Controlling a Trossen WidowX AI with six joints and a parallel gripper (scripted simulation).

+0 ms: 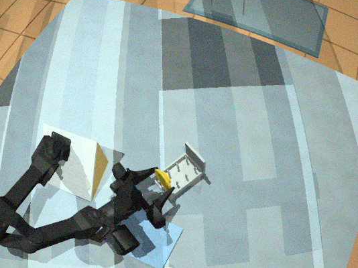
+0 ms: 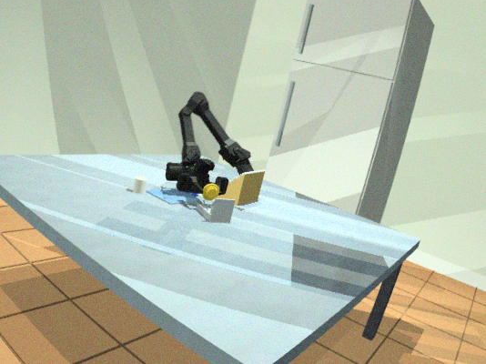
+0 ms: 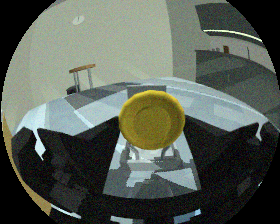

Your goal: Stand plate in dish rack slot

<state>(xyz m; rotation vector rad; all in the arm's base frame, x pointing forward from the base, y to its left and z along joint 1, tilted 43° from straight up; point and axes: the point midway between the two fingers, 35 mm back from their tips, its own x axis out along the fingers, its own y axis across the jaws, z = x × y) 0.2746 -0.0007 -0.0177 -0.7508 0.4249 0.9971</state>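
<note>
My gripper tip is 2 cm short of the dish rack, 3 cm to the right of it and 4 cm above it. Round my gripper tip: white cup 10 cm ahead, 23 cm to the right, 4 cm below; then light blue mat 16 cm to the right, 6 cm below; then yellow plate 1 cm to the right.
</note>
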